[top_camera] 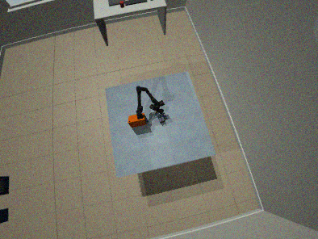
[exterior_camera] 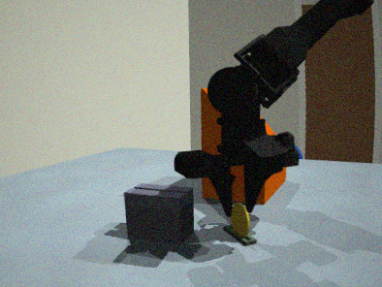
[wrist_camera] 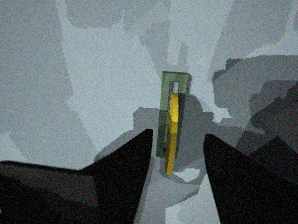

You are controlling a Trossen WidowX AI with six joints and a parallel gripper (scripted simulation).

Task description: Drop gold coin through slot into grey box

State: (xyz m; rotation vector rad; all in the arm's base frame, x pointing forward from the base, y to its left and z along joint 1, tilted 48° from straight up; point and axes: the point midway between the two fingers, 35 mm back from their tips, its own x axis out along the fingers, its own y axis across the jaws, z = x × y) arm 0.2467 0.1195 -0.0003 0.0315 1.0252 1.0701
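The gold coin is 10 mm below my gripper tip and 10 mm behind it.
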